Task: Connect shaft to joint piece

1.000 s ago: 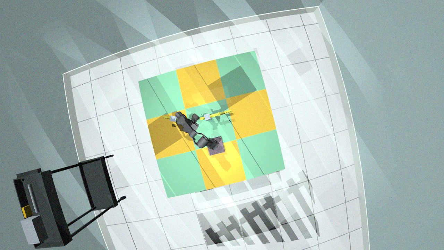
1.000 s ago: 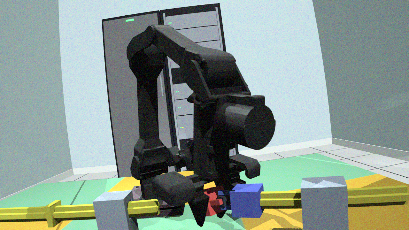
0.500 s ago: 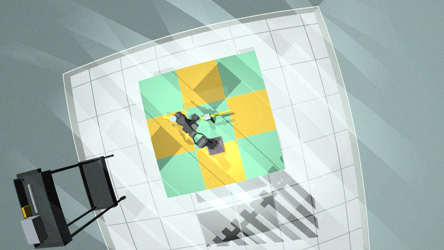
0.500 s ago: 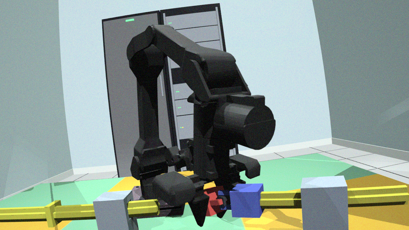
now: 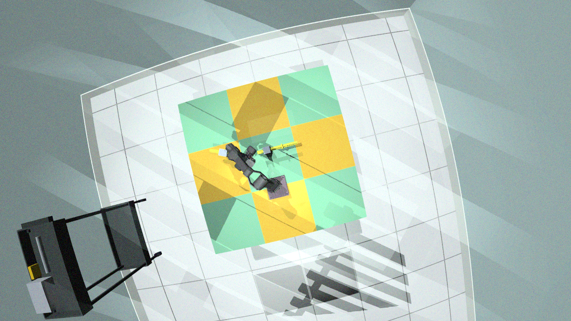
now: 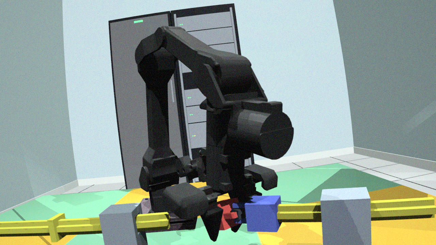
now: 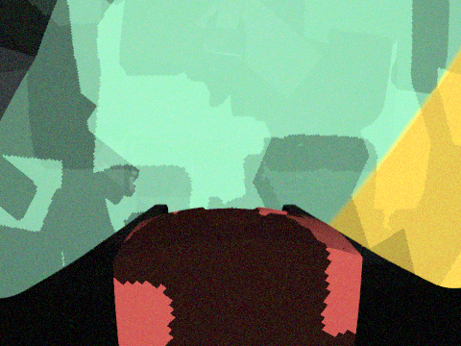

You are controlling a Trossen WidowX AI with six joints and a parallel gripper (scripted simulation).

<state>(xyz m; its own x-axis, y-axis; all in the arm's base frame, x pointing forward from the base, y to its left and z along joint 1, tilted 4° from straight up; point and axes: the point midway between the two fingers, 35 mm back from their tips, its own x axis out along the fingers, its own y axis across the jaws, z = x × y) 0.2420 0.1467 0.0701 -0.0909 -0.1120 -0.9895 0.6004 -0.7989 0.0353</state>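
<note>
My gripper tip is 4 cm below the red square joint piece, 1 cm to the right of it and 1 cm short of it.
</note>
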